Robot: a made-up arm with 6 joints.
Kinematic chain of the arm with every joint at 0, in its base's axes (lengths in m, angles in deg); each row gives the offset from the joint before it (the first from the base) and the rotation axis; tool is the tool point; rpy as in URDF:
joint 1: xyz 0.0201 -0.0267 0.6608 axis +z
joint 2: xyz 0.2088 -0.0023 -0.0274 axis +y
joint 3: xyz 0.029 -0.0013 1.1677 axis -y
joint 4: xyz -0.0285 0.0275 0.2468 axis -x
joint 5: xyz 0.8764 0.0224 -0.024 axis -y
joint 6: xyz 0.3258 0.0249 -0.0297 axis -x
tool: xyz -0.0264 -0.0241 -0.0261 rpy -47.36 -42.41 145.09
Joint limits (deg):
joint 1: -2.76..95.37
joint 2: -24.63..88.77
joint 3: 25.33..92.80
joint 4: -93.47..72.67
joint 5: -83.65..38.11
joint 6: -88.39..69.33
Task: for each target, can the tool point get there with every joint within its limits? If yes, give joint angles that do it. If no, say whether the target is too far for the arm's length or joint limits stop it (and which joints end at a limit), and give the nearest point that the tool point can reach.
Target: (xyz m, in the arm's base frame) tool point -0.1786 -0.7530 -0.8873
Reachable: no: joint limits stop it (at a limit: joint 1, joint 2, joint 3, joint 5, joint 6) | nearest point 1.6965 -0.1887 -0.1422 | short by 2.095 m
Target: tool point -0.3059 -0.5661 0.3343
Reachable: no: joint limits stop it (at a limit: joint 2, joint 3, joint 4, joint 5) | nearest point -0.4872 -0.8660 2.2832 | short by 1.980 m
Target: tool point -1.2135 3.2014 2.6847
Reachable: no: too far | nearest point -0.3729 2.1009 1.9128 | short by 1.585 m
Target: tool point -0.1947 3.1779 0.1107
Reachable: no: too far | nearest point -0.1490 2.4960 0.3040 | short by 0.710 m
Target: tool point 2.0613 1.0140 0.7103
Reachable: yes | joints 19.10 73.96 52.31 -67.55 -63.63 30.45
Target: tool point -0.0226 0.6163 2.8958
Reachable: yes | joints 76.67 8.34 77.53 -68.21 -19.77 13.87
